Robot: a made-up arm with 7 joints.
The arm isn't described. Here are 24 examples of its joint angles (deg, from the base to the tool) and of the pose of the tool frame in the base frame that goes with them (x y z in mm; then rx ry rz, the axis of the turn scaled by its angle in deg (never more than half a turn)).
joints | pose
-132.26 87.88 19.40 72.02 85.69 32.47 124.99 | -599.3 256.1 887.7 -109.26 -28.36 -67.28
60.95 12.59 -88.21 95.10 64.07 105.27 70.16 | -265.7 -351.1 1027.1 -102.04 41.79 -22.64
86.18 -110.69 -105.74 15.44 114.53 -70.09 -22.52 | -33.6 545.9 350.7 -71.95 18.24 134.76
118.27 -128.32 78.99 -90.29 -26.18 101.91 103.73 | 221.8 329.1 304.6 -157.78 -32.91 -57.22
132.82 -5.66 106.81 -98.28 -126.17 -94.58 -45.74 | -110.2 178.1 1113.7 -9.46 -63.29 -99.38
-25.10 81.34 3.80 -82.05 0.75 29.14 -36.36 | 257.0 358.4 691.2 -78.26 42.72 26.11
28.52 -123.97 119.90 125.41 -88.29 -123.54 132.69 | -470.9 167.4 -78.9 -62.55 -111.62 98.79
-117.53 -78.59 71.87 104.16 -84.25 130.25 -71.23 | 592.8 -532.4 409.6 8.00 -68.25 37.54
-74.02 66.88 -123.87 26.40 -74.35 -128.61 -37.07 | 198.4 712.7 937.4 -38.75 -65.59 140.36
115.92 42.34 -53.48 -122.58 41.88 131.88 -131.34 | -47.7 -27.9 1136.0 8.85 -94.97 120.37
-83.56 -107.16 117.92 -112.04 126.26 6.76 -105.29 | -319.5 -1187.8 286.9 -1.48 32.91 24.22
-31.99 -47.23 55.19 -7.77 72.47 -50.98 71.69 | -661.2 -103.4 626.0 -78.60 -24.24 83.62
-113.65 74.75 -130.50 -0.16 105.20 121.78 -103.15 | -436.1 1001.5 285.1 55.15 26.90 -67.44
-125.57 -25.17 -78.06 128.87 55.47 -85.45 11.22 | 414.4 -304.5 780.0 -75.77 -32.07 -129.21
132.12 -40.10 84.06 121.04 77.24 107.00 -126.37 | 575.1 -103.8 626.8 25.06 -75.36 -64.63
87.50 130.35 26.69 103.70 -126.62 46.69 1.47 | -9.8 -166.6 -283.8 38.08 -49.37 46.27
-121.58 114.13 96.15 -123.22 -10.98 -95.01 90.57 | -463.5 469.8 79.6 32.76 -10.54 126.63
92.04 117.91 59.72 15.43 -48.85 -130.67 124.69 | 94.6 -737.6 -97.7 -114.68 -41.45 -12.90
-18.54 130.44 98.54 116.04 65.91 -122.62 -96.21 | 242.6 326.0 -89.3 -98.31 -97.99 -35.26
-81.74 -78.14 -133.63 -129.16 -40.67 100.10 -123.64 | -130.4 -280.6 229.5 75.58 -48.13 120.99
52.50 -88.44 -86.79 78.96 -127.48 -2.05 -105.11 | 147.3 661.1 200.1 -10.03 6.80 164.05
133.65 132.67 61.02 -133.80 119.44 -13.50 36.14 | -226.3 -836.3 -453.5 -103.24 29.62 -91.56
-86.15 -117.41 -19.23 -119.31 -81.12 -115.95 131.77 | -241.1 -539.8 50.4 33.47 3.08 9.09
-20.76 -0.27 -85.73 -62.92 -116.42 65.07 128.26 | -251.5 466.2 1325.3 -23.19 -128.46 108.90
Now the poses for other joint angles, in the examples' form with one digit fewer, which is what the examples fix.
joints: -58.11 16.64 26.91 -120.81 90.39 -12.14 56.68
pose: -280 236 1384 72.1 -120.4 -70.5
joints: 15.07 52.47 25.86 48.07 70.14 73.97 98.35
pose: 406 171 1217 96.3 -92.5 58.2
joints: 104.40 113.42 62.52 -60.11 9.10 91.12 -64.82
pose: 370 -598 -18 2.7 -100.2 79.9
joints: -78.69 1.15 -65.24 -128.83 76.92 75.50 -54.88
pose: 171 -552 1172 -73.1 -58.9 53.8
